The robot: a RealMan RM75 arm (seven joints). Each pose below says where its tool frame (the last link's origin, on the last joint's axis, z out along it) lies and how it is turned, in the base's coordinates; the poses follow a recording.
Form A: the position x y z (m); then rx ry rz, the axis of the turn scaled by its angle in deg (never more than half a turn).
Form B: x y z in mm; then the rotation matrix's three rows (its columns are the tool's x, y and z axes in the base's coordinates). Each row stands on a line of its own. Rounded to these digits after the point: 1 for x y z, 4 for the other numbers.
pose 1, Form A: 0.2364, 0.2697, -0.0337, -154.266, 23.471, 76.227
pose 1, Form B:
236.4, 269.7, -33.7
0.5794, -0.2878, -0.7625
-0.1909, -0.9575, 0.2163
-0.7923, 0.0203, -0.6097

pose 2, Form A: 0.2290, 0.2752, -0.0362, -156.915, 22.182, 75.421
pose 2, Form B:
229.0, 275.2, -36.2
0.5993, -0.2593, -0.7573
-0.1920, -0.9650, 0.1785
-0.7771, 0.0384, -0.6282

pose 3, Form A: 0.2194, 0.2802, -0.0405, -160.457, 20.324, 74.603
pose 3, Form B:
219.4, 280.2, -40.5
0.6232, -0.2193, -0.7507
-0.1918, -0.9734, 0.1252
-0.7582, 0.0659, -0.6487

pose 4, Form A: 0.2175, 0.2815, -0.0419, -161.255, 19.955, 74.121
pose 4, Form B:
217.5, 281.5, -41.9
0.6306, -0.2119, -0.7466
-0.1916, -0.9747, 0.1149
-0.7521, 0.0706, -0.6553

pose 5, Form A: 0.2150, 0.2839, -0.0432, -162.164, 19.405, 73.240
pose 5, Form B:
215.0, 283.9, -43.2
0.6417, -0.2036, -0.7395
-0.1892, -0.9763, 0.1047
-0.7433, 0.0728, -0.6650

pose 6, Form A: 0.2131, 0.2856, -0.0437, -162.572, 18.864, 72.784
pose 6, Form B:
213.1, 285.6, -43.7
0.6476, -0.1974, -0.7360
-0.1849, -0.9777, 0.0996
-0.7392, 0.0716, -0.6697

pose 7, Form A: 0.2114, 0.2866, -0.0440, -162.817, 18.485, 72.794
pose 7, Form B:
211.4, 286.6, -44.0
0.6491, -0.1921, -0.7360
-0.1823, -0.9787, 0.0947
-0.7385, 0.0727, -0.6703

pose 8, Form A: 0.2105, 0.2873, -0.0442, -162.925, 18.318, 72.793
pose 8, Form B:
210.5, 287.3, -44.2
0.6498, -0.1898, -0.7360
-0.1811, -0.9791, 0.0926
-0.7382, 0.0731, -0.6706

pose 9, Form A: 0.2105, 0.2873, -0.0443, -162.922, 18.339, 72.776
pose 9, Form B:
210.5, 287.3, -44.3
0.6499, -0.1901, -0.7359
-0.1813, -0.9790, 0.0928
-0.7381, 0.0731, -0.6707

